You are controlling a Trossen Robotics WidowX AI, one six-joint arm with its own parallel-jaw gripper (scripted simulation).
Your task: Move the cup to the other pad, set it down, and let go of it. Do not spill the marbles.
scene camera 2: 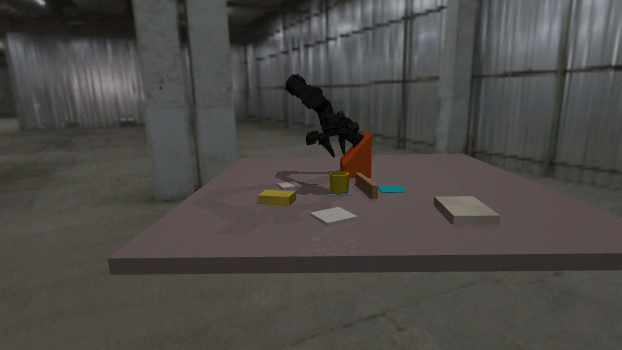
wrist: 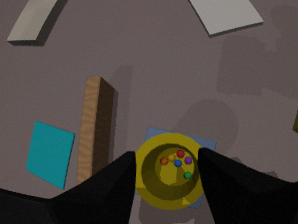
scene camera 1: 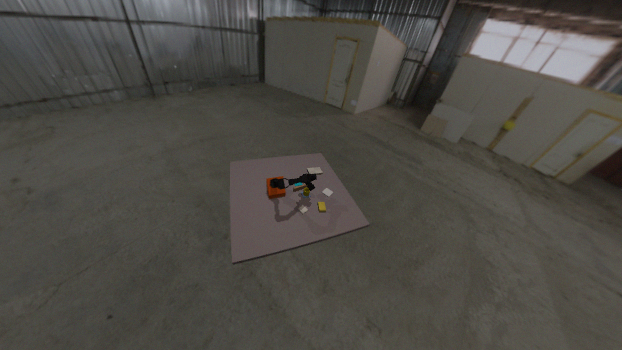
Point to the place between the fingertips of my gripper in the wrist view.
At 167,157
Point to a yellow cup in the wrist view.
At 164,186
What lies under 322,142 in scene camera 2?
My gripper.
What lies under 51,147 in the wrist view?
A teal pad.
